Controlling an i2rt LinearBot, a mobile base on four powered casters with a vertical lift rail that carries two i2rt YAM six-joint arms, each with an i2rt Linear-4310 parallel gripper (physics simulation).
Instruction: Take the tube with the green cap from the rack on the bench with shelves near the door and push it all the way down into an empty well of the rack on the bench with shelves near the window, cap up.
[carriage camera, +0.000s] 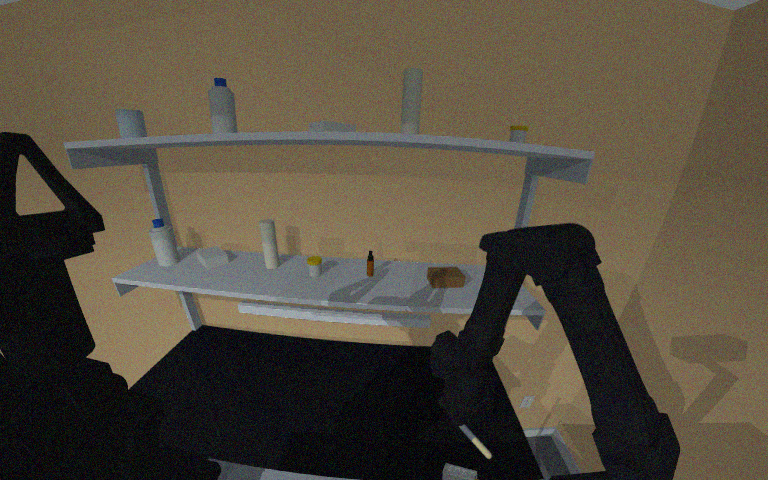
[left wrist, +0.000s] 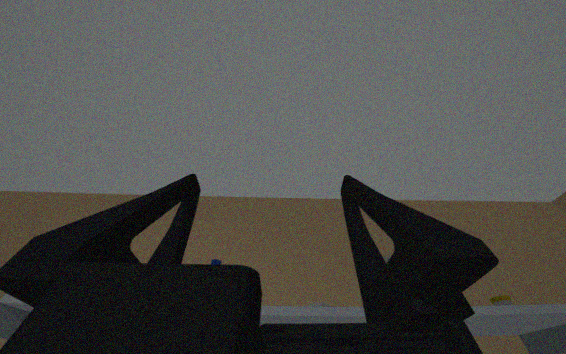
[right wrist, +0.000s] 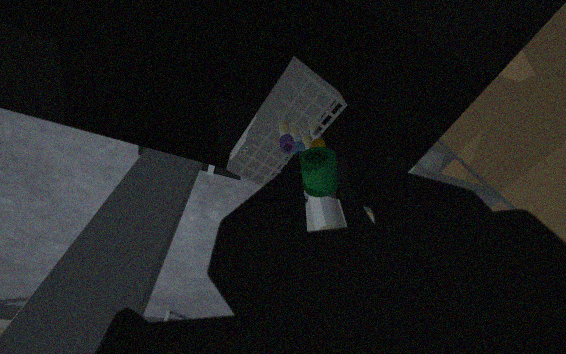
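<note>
The green-capped tube (right wrist: 319, 171) (carriage camera: 474, 441) is in my right gripper (carriage camera: 459, 423), which is shut on it. In the carriage view its pale lower end slants down to the right out of the fingers; the cap is hidden there. A white rack (right wrist: 295, 67) (carriage camera: 459, 472) lies beyond the cap in the right wrist view; a corner of it shows at the bottom of the carriage view. Tubes with purple (right wrist: 286, 142), blue (right wrist: 299, 146) and yellow (right wrist: 318, 143) caps are at the rack. The tube's bottom is apart from the rack in the carriage view. My left gripper (left wrist: 270, 182) is open and empty, raised high.
The black bench top (carriage camera: 283, 384) lies below two shelves (carriage camera: 362, 137) (carriage camera: 226, 283). Bottles, cylinders, yellow-lidded jars, an amber bottle (carriage camera: 370, 264) and a brown box (carriage camera: 445, 277) stand on them. A grey tray-like object (carriage camera: 540, 433) is beyond the bench's right edge.
</note>
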